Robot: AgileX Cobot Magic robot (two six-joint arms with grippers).
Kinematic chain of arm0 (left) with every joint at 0, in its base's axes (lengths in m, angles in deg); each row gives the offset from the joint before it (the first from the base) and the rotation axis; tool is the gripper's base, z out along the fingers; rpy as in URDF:
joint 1: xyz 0 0 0.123 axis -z
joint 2: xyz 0 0 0 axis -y
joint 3: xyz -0.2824 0 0.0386 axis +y
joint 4: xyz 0.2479 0 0.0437 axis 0.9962 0 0.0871
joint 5: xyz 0 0 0 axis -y
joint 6: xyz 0.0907 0 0.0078 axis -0.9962 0 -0.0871
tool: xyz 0 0 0 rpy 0 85 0
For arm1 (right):
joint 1: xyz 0 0 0.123 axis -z
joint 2: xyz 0 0 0 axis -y
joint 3: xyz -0.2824 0 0.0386 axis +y
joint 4: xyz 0.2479 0 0.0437 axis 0.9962 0 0.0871
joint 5: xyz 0 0 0 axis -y
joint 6: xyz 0.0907 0 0.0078 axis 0.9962 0 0.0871
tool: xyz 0 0 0 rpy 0 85 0
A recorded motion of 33 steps. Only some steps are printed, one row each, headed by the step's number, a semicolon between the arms.
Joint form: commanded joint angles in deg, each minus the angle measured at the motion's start. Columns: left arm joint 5, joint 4, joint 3, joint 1, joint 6, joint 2; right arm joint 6, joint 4, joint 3, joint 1, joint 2, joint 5.
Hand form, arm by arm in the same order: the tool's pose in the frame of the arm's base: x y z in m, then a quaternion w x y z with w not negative. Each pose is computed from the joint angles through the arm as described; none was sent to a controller.
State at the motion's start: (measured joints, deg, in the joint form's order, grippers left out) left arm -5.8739 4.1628 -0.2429 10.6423 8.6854 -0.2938; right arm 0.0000 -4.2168 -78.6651 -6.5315 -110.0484 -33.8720
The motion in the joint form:
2: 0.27 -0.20 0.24 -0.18 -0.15 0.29; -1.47 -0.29 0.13 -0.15 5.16 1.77
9: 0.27 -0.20 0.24 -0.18 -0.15 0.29; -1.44 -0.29 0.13 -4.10 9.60 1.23
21: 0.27 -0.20 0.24 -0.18 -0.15 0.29; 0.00 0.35 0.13 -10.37 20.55 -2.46
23: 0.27 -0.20 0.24 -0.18 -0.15 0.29; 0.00 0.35 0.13 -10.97 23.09 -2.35
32: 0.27 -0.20 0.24 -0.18 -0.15 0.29; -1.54 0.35 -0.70 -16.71 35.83 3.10
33: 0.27 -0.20 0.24 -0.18 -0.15 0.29; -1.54 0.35 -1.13 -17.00 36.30 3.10
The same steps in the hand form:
2: 0.0557 -0.0097 0.2042 0.69770 0.03403 0.70993 -0.08977; 0.4032 0.0434 0.2420 0.31434 -0.09245 0.94466 -0.01601
9: 0.0557 -0.0097 0.2042 0.69770 0.03403 0.70993 -0.08977; 0.3884 0.0690 0.2725 0.34680 -0.12220 0.92994 -0.00357
21: 0.0557 -0.0097 0.2042 0.69770 0.03403 0.70993 -0.08977; 0.3408 0.0997 0.3402 0.40406 -0.15093 0.90168 0.03044
23: 0.0557 -0.0097 0.2042 0.69770 0.03403 0.70993 -0.08977; 0.3303 0.1003 0.3559 0.42474 -0.15357 0.89149 0.03541
32: 0.0557 -0.0097 0.2042 0.69770 0.03403 0.70993 -0.08977; 0.2663 0.1109 0.4389 0.56438 -0.19003 0.79965 0.07693
33: 0.0557 -0.0097 0.2042 0.69770 0.03403 0.70993 -0.08977; 0.2631 0.1111 0.4437 0.57052 -0.19084 0.79484 0.07948

